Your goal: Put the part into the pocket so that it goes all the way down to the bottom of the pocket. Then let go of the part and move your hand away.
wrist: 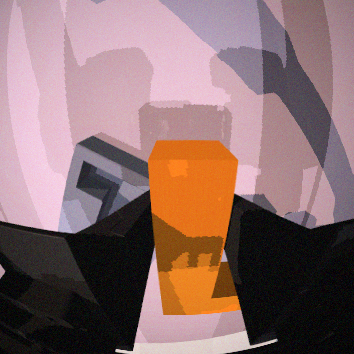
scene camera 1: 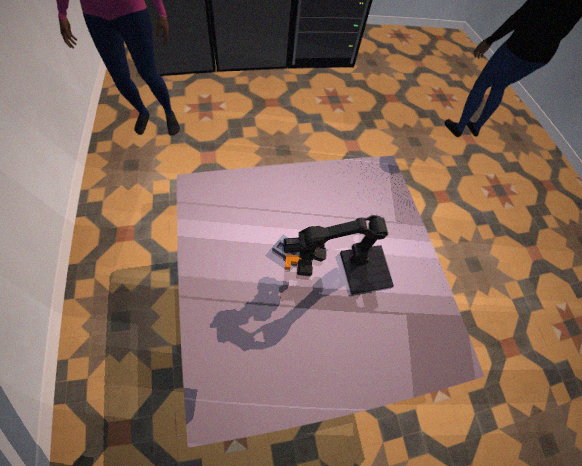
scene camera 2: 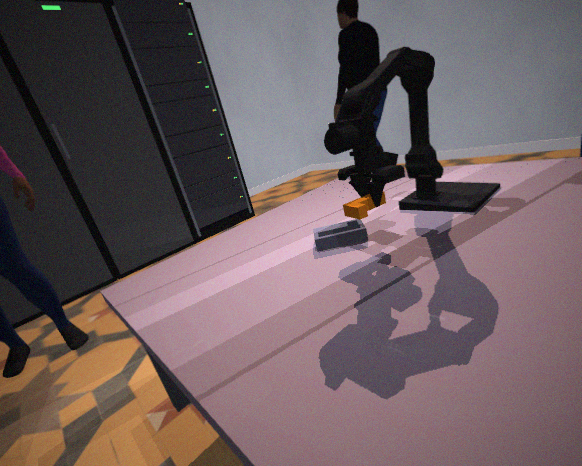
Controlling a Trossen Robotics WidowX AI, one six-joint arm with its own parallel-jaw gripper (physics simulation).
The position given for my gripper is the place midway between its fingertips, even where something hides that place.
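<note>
There's a grey pocket fixture (wrist: 101, 178) that I can see, and there's an orange block (wrist: 191, 182) too. That block is being carried by my gripper (scene camera 2: 373, 206) (wrist: 186, 195), and nothing else touches it.
</note>
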